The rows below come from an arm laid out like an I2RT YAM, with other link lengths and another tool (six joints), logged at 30 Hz.
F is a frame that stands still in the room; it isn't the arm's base.
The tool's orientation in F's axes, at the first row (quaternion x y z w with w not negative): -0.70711 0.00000 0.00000 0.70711
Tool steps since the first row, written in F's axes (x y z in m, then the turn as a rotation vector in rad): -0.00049 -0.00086 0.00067 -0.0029 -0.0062 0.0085; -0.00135 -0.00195 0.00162 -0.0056 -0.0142 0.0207; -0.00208 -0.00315 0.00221 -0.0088 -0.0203 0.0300; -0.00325 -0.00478 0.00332 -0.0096 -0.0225 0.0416; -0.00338 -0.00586 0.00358 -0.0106 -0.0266 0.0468; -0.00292 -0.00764 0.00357 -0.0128 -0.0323 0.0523; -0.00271 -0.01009 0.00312 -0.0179 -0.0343 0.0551; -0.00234 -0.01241 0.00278 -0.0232 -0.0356 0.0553
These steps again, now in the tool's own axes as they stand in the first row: -0.00049 -0.00067 -0.00086 -0.0029 -0.0085 -0.0062; -0.00135 -0.00162 -0.00195 -0.0056 -0.0207 -0.0142; -0.00208 -0.00221 -0.00315 -0.0088 -0.0300 -0.0203; -0.00325 -0.00332 -0.00478 -0.0096 -0.0416 -0.0225; -0.00338 -0.00358 -0.00586 -0.0106 -0.0468 -0.0266; -0.00292 -0.00357 -0.00764 -0.0128 -0.0523 -0.0323; -0.00271 -0.00312 -0.01009 -0.0179 -0.0551 -0.0343; -0.00234 -0.00278 -0.01241 -0.0232 -0.0553 -0.0356
